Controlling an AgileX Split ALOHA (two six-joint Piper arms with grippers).
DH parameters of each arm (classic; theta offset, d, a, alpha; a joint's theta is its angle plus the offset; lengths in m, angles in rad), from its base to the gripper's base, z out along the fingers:
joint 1: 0 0.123 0 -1.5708
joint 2: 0.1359 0 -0.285 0
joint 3: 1.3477 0 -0.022 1.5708
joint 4: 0 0.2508 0 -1.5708
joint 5: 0 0 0.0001 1.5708
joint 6: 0 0.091 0 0
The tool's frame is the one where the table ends.
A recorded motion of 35 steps. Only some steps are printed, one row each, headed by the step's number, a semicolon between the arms.
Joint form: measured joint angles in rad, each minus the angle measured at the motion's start. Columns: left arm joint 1, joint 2, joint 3, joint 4, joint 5, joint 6; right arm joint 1, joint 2, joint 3, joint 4, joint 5, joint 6.
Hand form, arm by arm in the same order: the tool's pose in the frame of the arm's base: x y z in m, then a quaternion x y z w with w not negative. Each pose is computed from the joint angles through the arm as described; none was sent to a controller.
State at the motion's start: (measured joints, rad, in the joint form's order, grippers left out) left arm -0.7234 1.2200 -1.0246 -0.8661 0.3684 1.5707; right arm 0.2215 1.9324 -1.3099 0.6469 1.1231 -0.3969
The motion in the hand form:
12: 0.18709 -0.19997 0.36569 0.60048 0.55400 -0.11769 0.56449; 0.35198 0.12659 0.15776 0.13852 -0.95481 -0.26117 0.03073
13: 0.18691 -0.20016 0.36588 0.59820 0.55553 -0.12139 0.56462; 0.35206 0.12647 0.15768 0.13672 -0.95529 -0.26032 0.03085
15: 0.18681 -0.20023 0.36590 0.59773 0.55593 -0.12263 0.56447; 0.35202 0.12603 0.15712 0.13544 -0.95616 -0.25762 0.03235
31: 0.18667 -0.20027 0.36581 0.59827 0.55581 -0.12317 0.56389; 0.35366 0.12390 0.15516 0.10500 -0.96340 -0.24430 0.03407
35: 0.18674 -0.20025 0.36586 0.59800 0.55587 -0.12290 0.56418; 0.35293 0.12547 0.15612 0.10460 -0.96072 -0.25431 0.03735
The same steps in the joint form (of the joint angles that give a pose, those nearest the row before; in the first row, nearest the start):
12: 0.0000 0.0000 0.0000 -0.0137 0.0110 -0.0012; 0.0000 0.0780 -0.0020 -0.0315 -0.0508 -0.0020
13: 0.0000 0.0000 0.0000 -0.0229 0.0120 -0.0012; 0.0000 0.0780 -0.0020 -0.0331 -0.0519 0.0024
15: 0.0000 0.0000 0.0000 -0.0255 0.0130 -0.0011; 0.0000 0.0789 -0.0020 -0.0395 -0.0519 0.0086
31: 0.0000 0.0000 0.0000 -0.0255 0.0149 -0.0011; -0.0009 0.0809 -0.0020 -0.0641 -0.0711 0.0808
35: 0.0000 0.0000 0.0000 -0.0255 0.0140 -0.0012; -0.0009 0.0809 -0.0020 -0.0424 -0.0604 0.0713

